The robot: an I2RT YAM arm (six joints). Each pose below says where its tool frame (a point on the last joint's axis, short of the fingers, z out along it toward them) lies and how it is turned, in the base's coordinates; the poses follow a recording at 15 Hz.
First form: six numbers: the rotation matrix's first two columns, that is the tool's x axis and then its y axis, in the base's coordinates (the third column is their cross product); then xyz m.
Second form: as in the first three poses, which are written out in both.
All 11 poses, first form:
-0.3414 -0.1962 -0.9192 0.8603 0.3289 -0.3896 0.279 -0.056 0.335
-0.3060 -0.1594 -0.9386 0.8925 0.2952 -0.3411 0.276 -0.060 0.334
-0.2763 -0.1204 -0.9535 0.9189 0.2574 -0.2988 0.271 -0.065 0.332
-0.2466 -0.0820 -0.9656 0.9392 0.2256 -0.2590 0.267 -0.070 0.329
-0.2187 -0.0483 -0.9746 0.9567 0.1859 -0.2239 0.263 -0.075 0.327
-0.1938 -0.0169 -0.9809 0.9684 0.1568 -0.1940 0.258 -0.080 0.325
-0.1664 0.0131 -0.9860 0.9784 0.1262 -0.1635 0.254 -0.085 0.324
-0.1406 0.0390 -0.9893 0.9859 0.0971 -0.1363 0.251 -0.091 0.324
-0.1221 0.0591 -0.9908 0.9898 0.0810 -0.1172 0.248 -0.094 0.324
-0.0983 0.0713 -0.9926 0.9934 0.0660 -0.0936 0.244 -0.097 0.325
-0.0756 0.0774 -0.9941 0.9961 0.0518 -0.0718 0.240 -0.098 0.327
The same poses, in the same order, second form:
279 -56 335 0.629 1.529 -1.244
276 -60 334 0.709 1.498 -1.241
271 -65 332 0.788 1.475 -1.241
267 -70 329 0.860 1.456 -1.235
263 -75 327 0.931 1.435 -1.236
258 -80 325 0.990 1.421 -1.230
254 -85 324 1.050 1.404 -1.223
251 -91 324 1.103 1.388 -1.217
248 -94 324 1.139 1.380 -1.207
244 -97 325 1.170 1.364 -1.196
240 -98 327 1.195 1.345 -1.188

